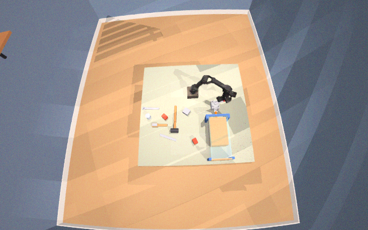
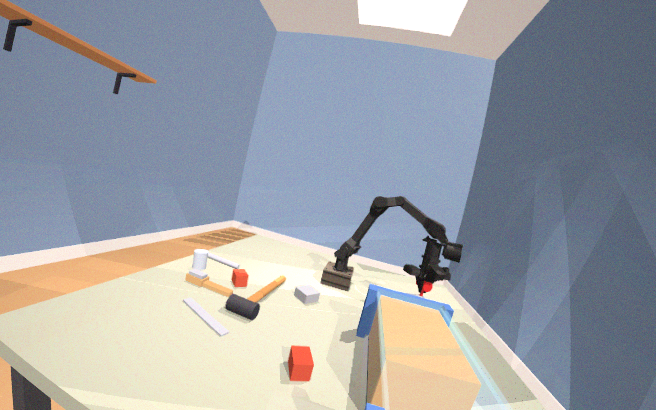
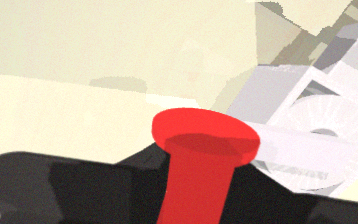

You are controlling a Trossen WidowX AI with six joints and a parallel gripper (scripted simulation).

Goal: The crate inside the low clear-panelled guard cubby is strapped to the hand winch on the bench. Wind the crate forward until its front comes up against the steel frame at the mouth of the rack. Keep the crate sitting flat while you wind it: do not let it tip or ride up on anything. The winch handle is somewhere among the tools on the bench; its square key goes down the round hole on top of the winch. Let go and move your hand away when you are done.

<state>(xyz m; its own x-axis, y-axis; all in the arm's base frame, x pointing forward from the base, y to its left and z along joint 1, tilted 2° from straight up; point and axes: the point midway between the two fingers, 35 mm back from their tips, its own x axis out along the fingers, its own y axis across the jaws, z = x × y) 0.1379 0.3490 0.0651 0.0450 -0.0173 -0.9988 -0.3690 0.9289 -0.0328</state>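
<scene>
Right now my gripper tip is 1 cm short of the crank arm, 4 cm to the left of it and 1 cm above it. From my gripper tip the other things lie so: blue steel frame (19 cm ahead, 9 cm to the right, 1 cm below); then white hand winch (2 cm ahead, 10 cm to the right, 8 cm below); then red knob (2 cm above).
</scene>
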